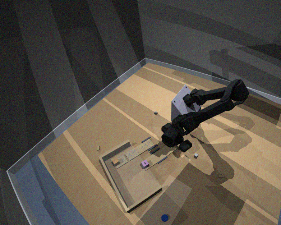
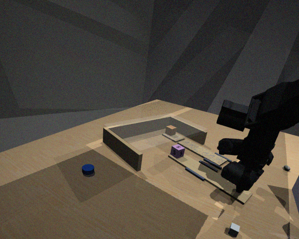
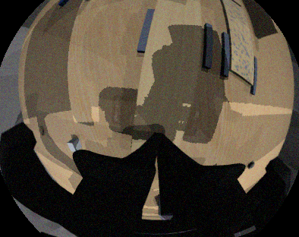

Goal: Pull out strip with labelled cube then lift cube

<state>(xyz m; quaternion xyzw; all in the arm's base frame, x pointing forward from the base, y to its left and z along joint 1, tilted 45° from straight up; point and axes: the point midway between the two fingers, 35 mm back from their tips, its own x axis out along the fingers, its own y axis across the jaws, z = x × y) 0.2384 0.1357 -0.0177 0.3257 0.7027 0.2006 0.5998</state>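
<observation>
Right now the speckled strip is 15 cm ahead of my gripper tip and 14 cm to the right of it. Round my gripper tip: blue disc (33 cm ahead, 19 cm to the left); then pebble (25 cm to the right, 12 cm behind).
</observation>
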